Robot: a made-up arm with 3 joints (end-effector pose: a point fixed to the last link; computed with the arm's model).
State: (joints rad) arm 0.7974 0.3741 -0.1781
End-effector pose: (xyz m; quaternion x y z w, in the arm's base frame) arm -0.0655 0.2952 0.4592 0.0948 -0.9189 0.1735 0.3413
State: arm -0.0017 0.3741 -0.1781
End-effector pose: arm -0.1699 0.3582 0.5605 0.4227 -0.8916 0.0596 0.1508
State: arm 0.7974 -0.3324 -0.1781
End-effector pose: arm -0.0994 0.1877 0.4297 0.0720 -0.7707 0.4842 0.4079
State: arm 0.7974 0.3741 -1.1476
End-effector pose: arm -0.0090 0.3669 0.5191 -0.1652 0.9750 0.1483 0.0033
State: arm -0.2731 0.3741 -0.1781
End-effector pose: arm -0.2143 0.3522 0.5927 0.5213 -0.8495 0.0179 0.0790
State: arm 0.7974 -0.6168 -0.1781
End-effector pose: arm -0.1076 0.1419 0.4402 0.0602 -0.6827 0.5944 0.4208
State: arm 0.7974 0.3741 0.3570
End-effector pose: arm -0.1040 0.2479 0.4698 0.0452 -0.7944 0.3385 0.5024
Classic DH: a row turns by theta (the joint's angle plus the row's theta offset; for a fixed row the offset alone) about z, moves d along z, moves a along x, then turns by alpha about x. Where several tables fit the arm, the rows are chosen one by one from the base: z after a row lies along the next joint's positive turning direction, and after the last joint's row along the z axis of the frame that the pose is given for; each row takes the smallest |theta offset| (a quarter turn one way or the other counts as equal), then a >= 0, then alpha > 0; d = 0 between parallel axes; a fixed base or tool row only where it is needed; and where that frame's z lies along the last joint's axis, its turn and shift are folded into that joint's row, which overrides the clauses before.
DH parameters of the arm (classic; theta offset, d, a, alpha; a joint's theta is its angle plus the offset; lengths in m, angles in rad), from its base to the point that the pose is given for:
base (fixed): 1.1675 0.8232 0.0677 -2.444
joint 1: -0.9751 0.2887 0.077 -2.0027
joint 2: 0.5549 0.1947 0.0216 2.6227
joint 3: -1.2071 0.1626 -0.0887 1.3337
tool (fixed): 0.5814 0.0787 0 0

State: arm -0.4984 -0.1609 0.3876
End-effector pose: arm -0.1782 0.2542 0.5380 0.3871 -0.7949 0.4623 0.0676
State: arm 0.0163 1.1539 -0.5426
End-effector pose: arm -0.1584 0.3779 0.7251 0.4104 -0.7835 -0.4639 0.0494
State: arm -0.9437 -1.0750 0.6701
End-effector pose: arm -0.1098 0.1676 0.5822 -0.0395 0.6810 -0.7170 0.1434
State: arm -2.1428 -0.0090 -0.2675
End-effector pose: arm -0.3576 0.1144 0.6013 -0.8049 0.2919 0.1838 0.4829
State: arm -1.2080 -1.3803 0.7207
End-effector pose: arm -0.0988 0.1491 0.6118 0.0873 0.6726 -0.6941 0.2412
